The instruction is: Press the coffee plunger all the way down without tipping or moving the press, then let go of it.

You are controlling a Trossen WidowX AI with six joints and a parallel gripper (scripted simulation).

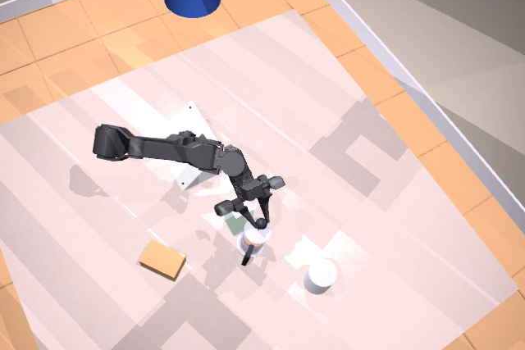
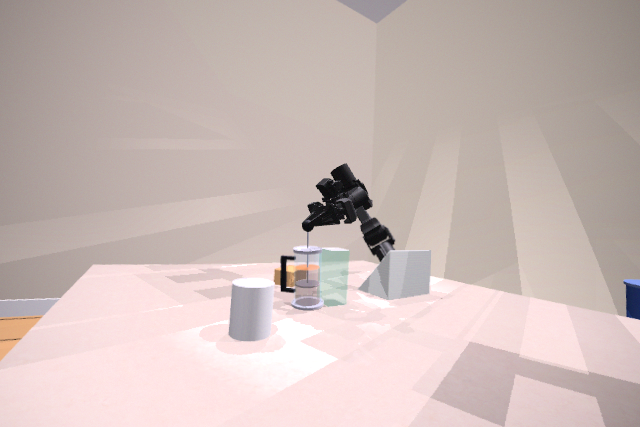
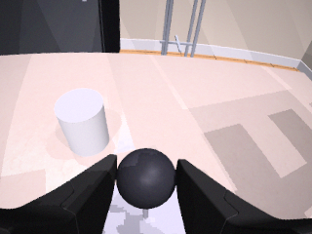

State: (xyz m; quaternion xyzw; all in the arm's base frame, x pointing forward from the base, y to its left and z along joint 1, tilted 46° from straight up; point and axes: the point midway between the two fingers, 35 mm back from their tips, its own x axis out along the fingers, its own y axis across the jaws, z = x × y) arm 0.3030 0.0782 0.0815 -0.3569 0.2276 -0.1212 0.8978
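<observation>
Now: gripper tip 11 cm above the coffee press, 2 cm to the left of it and 1 cm past it. The rest, counted from my gripper tip: green block (14 cm below, 10 cm behind).
</observation>
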